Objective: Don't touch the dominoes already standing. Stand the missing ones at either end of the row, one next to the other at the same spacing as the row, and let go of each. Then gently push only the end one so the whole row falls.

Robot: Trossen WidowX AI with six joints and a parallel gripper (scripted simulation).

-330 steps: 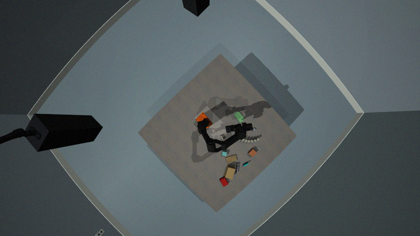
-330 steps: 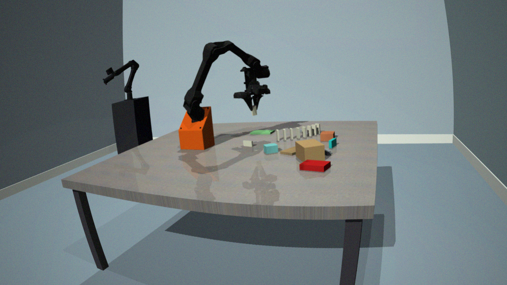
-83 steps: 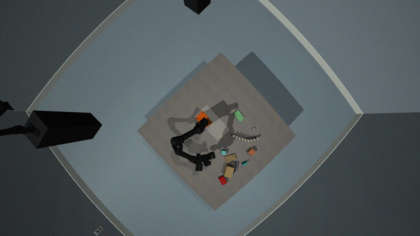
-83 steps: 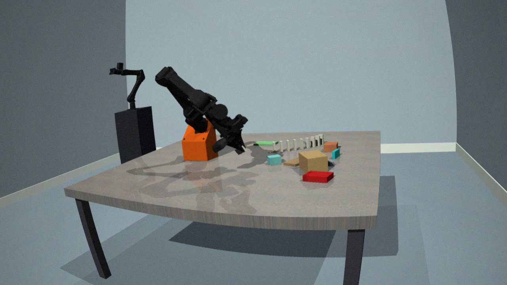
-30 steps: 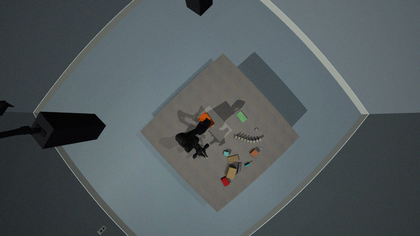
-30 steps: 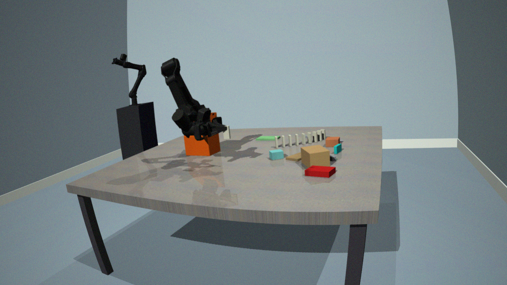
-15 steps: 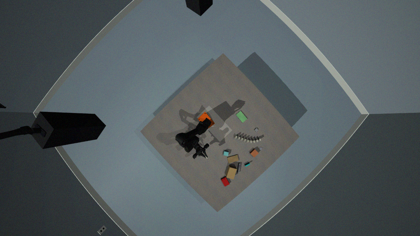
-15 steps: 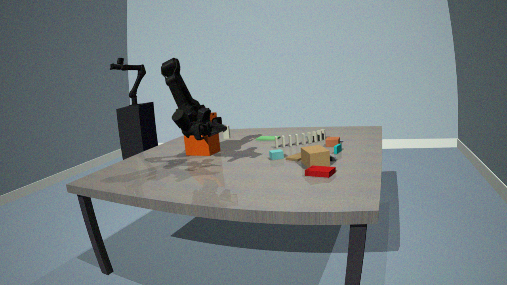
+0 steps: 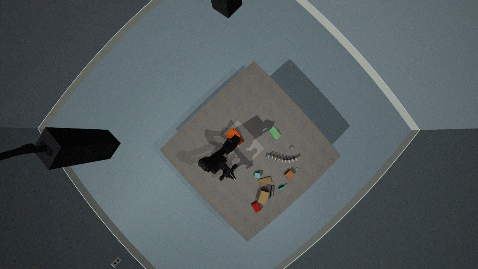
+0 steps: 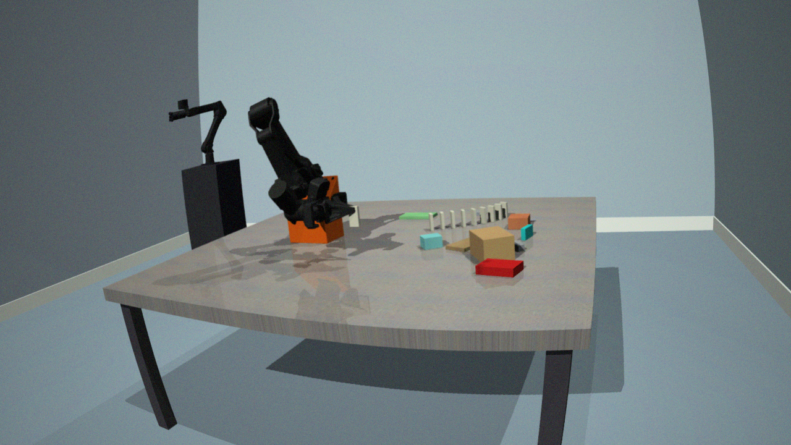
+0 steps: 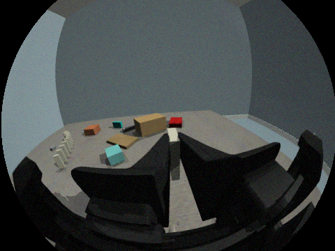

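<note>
The cyan block is 15 cm ahead of my gripper tip, 13 cm to the left of it and 12 cm below it. Also, from my gripper tip: tan box 33 cm ahead, 1 cm to the left, 11 cm below; flat tan slab 26 cm ahead, 13 cm to the left, 13 cm below; red block 36 cm ahead, 12 cm to the right, 13 cm below.
</note>
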